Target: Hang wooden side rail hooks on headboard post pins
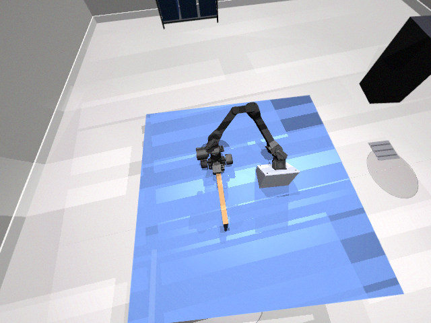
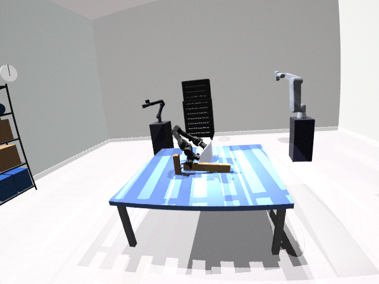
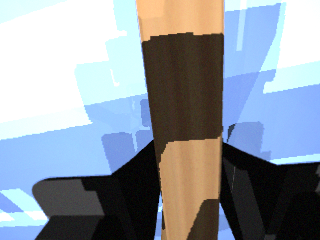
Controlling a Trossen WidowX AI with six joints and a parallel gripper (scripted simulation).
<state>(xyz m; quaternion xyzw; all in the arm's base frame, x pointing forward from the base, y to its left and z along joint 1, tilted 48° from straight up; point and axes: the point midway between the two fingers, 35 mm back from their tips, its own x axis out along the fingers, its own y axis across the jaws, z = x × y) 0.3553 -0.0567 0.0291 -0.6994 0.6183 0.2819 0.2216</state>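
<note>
My gripper tip is now 120 mm to the left of the headboard post, 40 mm below it and 10 mm short of it.
</note>
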